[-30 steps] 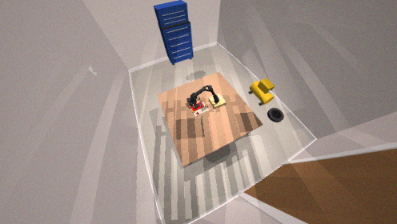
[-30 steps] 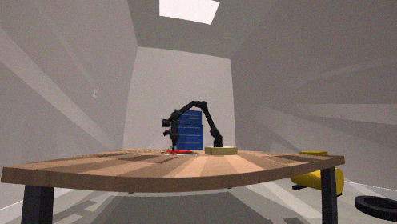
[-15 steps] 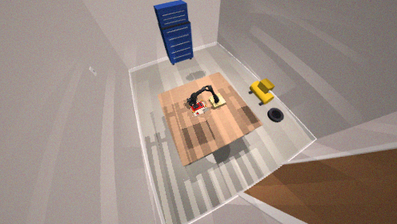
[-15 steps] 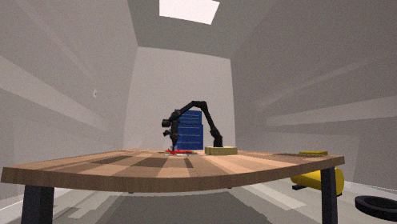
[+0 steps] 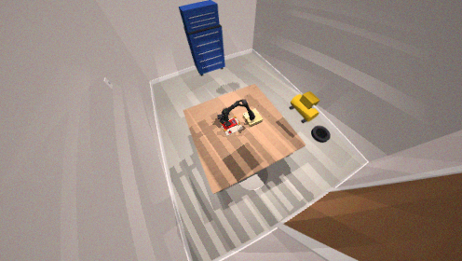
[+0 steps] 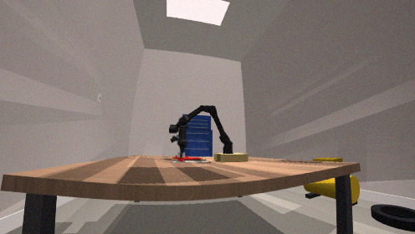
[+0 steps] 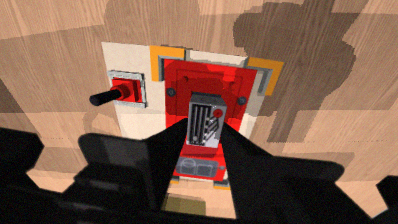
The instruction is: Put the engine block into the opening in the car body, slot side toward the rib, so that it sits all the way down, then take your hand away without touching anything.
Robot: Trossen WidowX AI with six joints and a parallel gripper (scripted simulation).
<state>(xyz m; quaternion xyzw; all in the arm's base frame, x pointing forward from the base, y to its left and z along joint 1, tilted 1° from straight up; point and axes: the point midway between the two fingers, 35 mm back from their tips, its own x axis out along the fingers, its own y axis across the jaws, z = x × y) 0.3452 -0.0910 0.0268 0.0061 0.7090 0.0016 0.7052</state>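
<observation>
The grey engine block is 10 mm below my gripper tip. Also, from my gripper tip: grey base plate: 50 mm behind, 40 mm below, 20 mm to the left.
</observation>
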